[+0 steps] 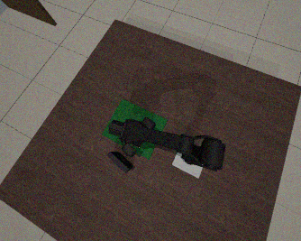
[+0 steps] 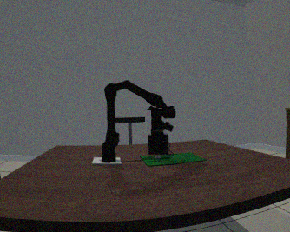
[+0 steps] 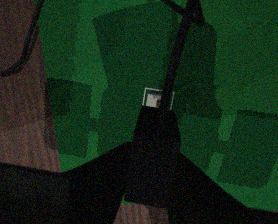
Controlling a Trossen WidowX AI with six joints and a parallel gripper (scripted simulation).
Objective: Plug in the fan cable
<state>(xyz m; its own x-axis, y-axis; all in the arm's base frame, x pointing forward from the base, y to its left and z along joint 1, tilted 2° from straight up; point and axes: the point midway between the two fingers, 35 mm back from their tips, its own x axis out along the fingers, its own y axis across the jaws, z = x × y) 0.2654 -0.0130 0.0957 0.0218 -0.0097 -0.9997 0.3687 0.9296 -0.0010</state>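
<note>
The dark plug lies 1 cm ahead of my gripper tip and 1 cm above it. Also, from my gripper tip: green board: 6 cm ahead, 5 cm to the right, 8 cm below; then white four-pin fan header: 6 cm below; then dark fan: 6 cm ahead, 12 cm to the left.
</note>
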